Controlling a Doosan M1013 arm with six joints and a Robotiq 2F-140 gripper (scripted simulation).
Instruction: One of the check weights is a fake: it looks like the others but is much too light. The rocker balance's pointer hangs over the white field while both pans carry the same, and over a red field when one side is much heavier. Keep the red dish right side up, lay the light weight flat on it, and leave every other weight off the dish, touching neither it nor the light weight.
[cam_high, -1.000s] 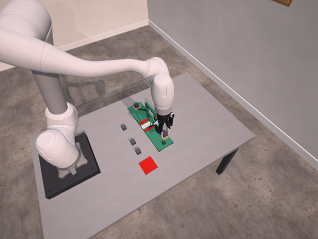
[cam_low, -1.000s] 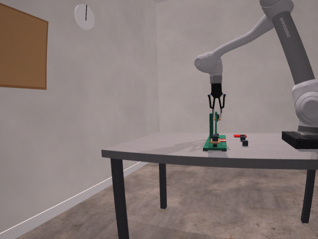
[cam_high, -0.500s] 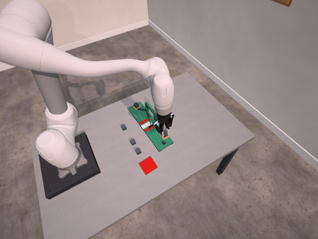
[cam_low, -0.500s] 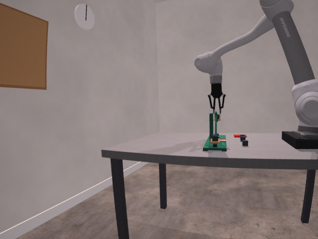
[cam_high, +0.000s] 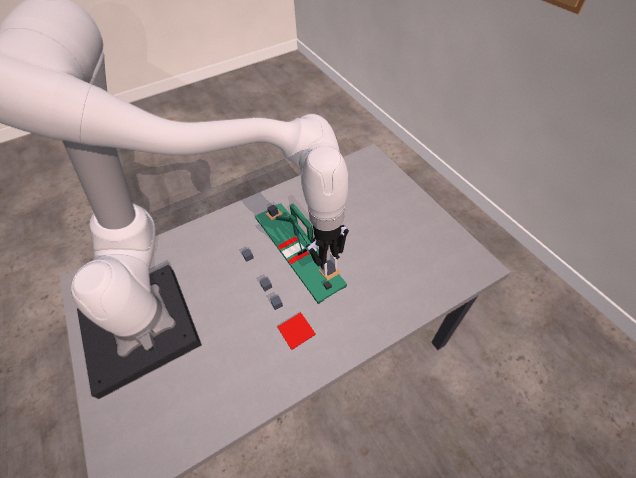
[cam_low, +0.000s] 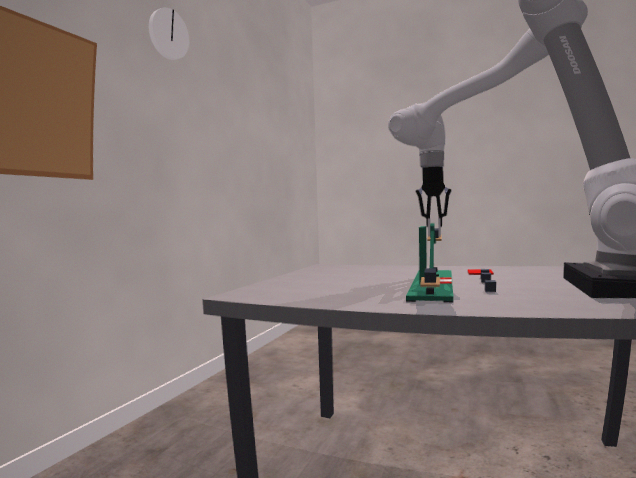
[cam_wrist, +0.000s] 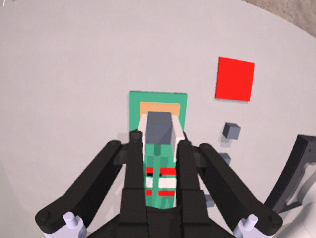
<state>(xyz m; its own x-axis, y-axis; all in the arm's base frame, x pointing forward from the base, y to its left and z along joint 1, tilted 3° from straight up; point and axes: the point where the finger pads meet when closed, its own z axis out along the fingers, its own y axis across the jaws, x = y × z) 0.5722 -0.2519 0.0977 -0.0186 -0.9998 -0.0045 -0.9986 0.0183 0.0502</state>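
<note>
Right now the red dish is 170 mm behind my hand, 50 mm to the right of it and 170 mm below it. Round my hand: green rocker balance: 200 mm to the left, 80 mm below.
</note>
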